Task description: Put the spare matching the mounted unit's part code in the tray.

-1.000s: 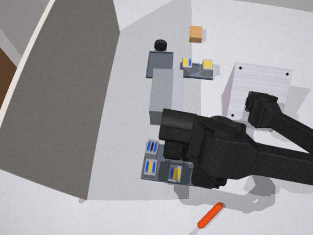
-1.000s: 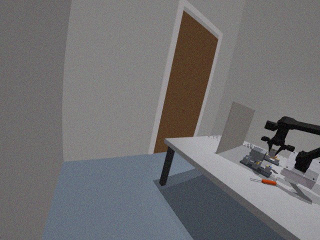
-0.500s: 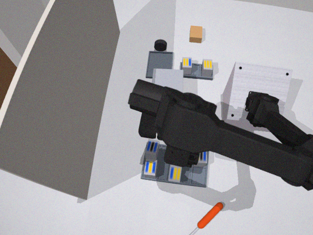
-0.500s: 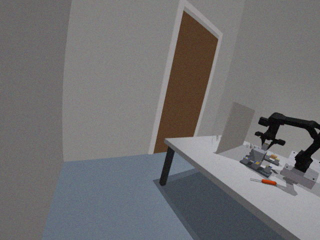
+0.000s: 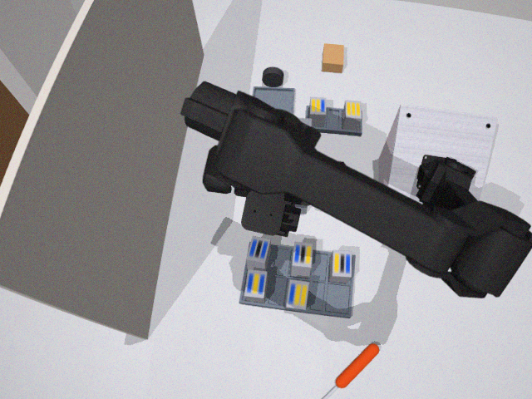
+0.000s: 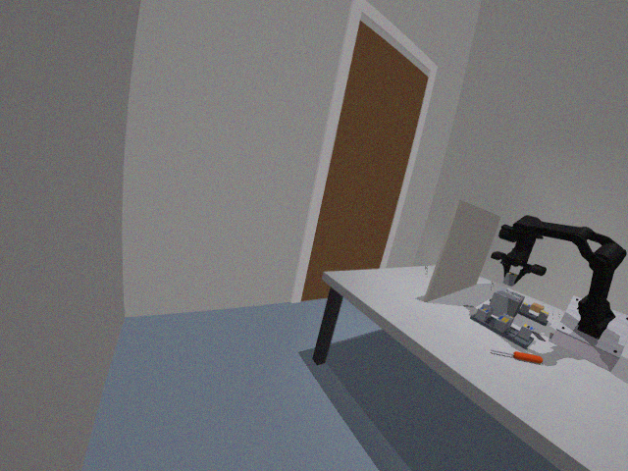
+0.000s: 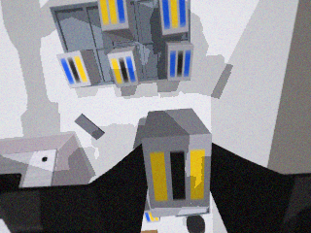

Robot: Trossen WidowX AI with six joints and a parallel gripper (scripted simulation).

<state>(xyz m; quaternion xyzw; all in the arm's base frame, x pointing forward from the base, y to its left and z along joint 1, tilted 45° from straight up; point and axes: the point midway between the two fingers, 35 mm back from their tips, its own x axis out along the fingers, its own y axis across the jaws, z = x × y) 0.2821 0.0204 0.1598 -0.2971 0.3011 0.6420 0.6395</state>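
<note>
The dark flat tray is 50 mm ahead of my gripper tip, 300 mm to the right of it and 170 mm below it. Round my gripper tip: tall grey panel 240 mm ahead, 120 mm to the right, 50 mm above; rack 90 mm behind, 290 mm to the right, 170 mm below; mounted unit 130 mm to the right, 130 mm below.
</note>
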